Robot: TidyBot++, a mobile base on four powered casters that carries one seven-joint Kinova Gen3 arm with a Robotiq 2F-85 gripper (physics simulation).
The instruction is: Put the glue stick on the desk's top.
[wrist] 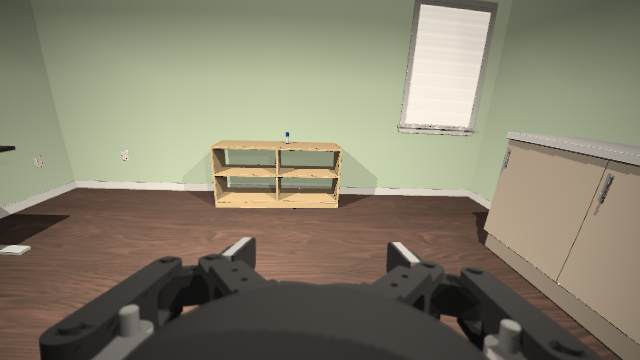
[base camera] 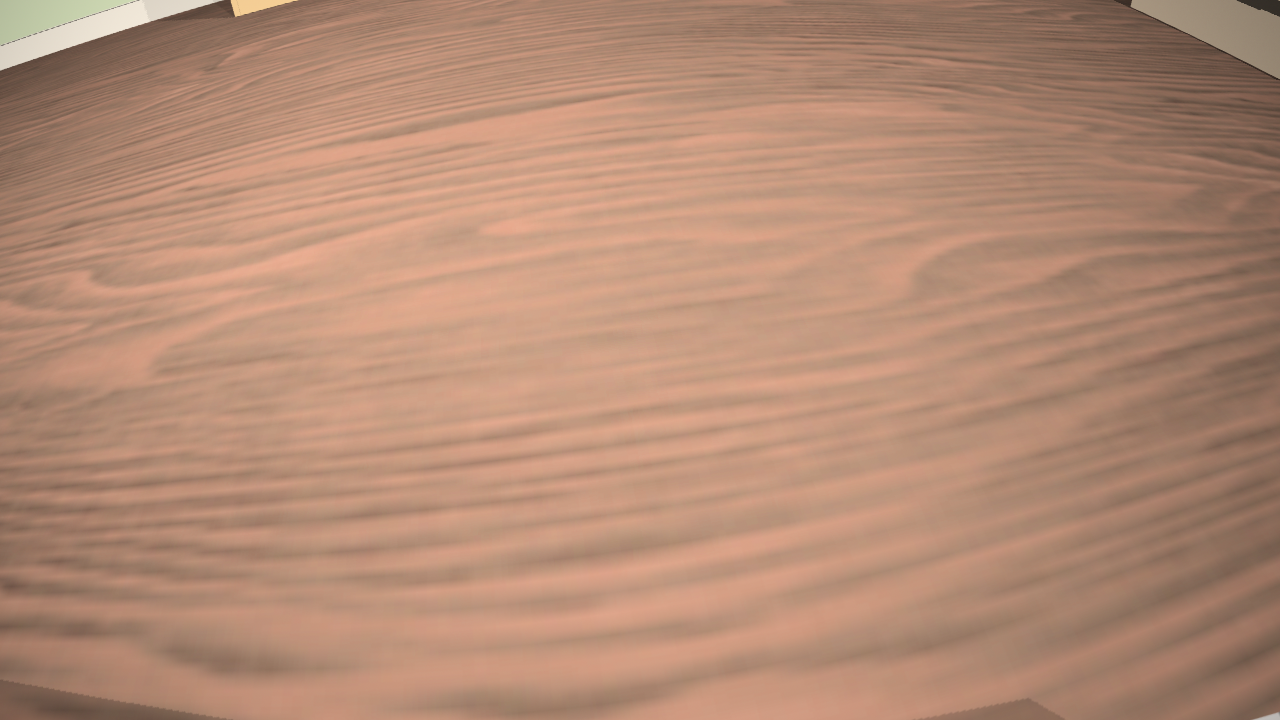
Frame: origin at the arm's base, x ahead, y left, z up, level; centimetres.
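Where they show: gripper, between the fingertips: [wrist: 321, 254].
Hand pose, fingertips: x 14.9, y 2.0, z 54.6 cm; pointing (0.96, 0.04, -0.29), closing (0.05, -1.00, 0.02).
Note:
After its pixels a point has its place.
A small upright stick with a blue top and a white lower part [wrist: 287, 138] {x 237.0, y 50.7, z 27.0 cm}, which looks like the glue stick, stands on top of a low wooden shelf unit [wrist: 277, 175] {x 214.3, y 55.7, z -5.4 cm} against the far wall in the wrist view. My gripper [wrist: 321, 254] {x 14.9, y 2.0, z 54.6 cm} is open and empty, far in front of the shelf unit. A dark edge [wrist: 7, 148] {x 120.9, y 209.9, z 31.6 cm} at the far left of the wrist view may be part of the desk's top; too little of it shows to be sure.
A beige cabinet [wrist: 545, 200] {x 133.4, y -124.8, z 16.4 cm} with a light counter top [wrist: 575, 145] {x 126.1, y -123.7, z 50.6 cm} stands at the right. A flat white object [wrist: 15, 249] lies on the floor at the left. In the base camera view, a bit of the shelf unit [base camera: 259, 5] {x 205.8, y 107.9, z -38.1 cm} shows at the top left and a cabinet base [base camera: 1208, 31] {x 146.0, y -128.8, z -37.1 cm} at the top right.

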